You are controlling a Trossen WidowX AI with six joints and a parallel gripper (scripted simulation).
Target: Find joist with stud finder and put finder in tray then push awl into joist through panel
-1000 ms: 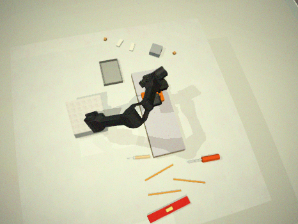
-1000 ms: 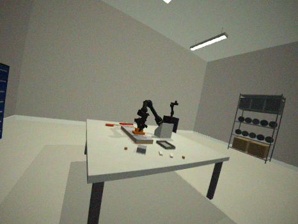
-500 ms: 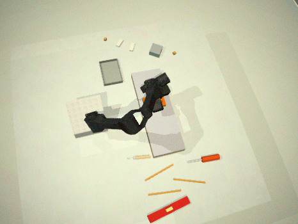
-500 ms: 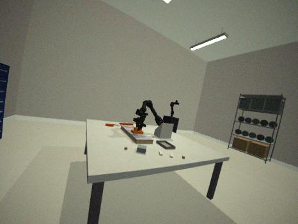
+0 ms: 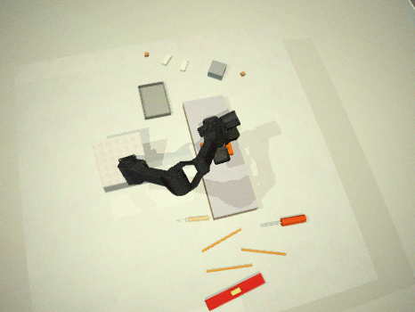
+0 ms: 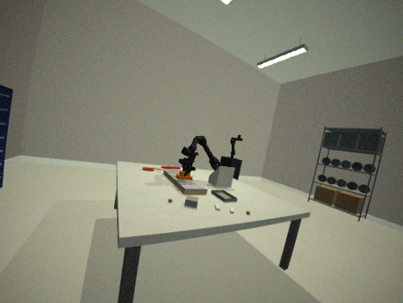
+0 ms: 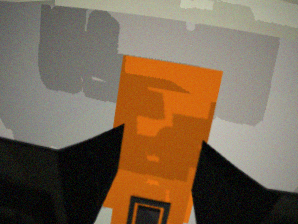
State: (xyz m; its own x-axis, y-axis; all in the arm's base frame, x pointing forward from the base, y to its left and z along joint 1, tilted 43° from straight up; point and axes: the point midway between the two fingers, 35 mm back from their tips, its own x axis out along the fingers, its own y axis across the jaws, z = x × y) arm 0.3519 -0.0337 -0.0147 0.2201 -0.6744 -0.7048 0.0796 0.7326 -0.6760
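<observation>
Now: the small light 40 mm behind my gripper tip and 30 mm above it. Round my gripper tip: grey tray: 180 mm behind, 320 mm to the left, 50 mm below; then awl: 200 mm behind, 230 mm to the right, 60 mm below; then orange stud finder: 20 mm behind, 20 mm above.
</observation>
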